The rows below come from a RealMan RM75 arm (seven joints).
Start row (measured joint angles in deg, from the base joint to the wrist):
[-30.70, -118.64, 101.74, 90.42, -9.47, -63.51, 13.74]
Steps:
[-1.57, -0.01, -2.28, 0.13, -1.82, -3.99, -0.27]
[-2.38, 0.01, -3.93, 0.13, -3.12, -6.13, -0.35]
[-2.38, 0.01, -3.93, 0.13, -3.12, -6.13, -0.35]
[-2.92, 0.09, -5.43, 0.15, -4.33, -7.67, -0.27]
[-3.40, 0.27, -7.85, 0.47, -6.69, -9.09, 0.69]
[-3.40, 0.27, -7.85, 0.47, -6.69, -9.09, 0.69]
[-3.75, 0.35, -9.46, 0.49, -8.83, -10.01, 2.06]
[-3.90, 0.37, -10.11, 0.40, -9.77, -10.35, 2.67]
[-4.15, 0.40, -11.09, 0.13, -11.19, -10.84, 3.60]
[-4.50, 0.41, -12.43, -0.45, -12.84, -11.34, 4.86]
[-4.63, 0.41, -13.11, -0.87, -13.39, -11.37, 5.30]
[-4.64, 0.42, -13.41, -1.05, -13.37, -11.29, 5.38]
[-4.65, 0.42, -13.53, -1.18, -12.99, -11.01, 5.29]
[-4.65, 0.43, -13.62, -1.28, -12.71, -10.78, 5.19]
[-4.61, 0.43, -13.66, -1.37, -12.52, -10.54, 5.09]
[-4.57, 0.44, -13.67, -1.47, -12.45, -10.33, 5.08]
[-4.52, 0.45, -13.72, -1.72, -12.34, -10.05, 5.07]
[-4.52, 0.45, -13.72, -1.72, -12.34, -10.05, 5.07]
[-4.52, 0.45, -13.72, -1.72, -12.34, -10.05, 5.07]
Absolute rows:
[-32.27, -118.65, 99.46, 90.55, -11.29, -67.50, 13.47]
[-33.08, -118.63, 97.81, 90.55, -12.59, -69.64, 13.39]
[-33.08, -118.63, 97.81, 90.55, -12.59, -69.64, 13.39]
[-33.62, -118.55, 96.31, 90.57, -13.80, -71.18, 13.47]
[-34.10, -118.37, 93.89, 90.89, -16.16, -72.60, 14.43]
[-34.10, -118.37, 93.89, 90.89, -16.16, -72.60, 14.43]
[-34.45, -118.29, 92.28, 90.91, -18.30, -73.52, 15.80]
[-34.60, -118.27, 91.63, 90.82, -19.24, -73.86, 16.41]
[-34.85, -118.24, 90.65, 90.55, -20.66, -74.35, 17.34]
[-35.20, -118.23, 89.31, 89.97, -22.31, -74.85, 18.60]
[-35.33, -118.23, 88.63, 89.55, -22.86, -74.88, 19.04]
[-35.34, -118.22, 88.33, 89.37, -22.84, -74.80, 19.12]
[-35.35, -118.22, 88.21, 89.24, -22.46, -74.52, 19.03]
[-35.35, -118.21, 88.12, 89.14, -22.18, -74.29, 18.93]
[-35.31, -118.21, 88.08, 89.05, -21.99, -74.05, 18.83]
[-35.27, -118.20, 88.07, 88.95, -21.92, -73.84, 18.82]
[-35.22, -118.19, 88.02, 88.70, -21.81, -73.56, 18.81]
[-35.22, -118.19, 88.02, 88.70, -21.81, -73.56, 18.81]
[-35.22, -118.19, 88.02, 88.70, -21.81, -73.56, 18.81]

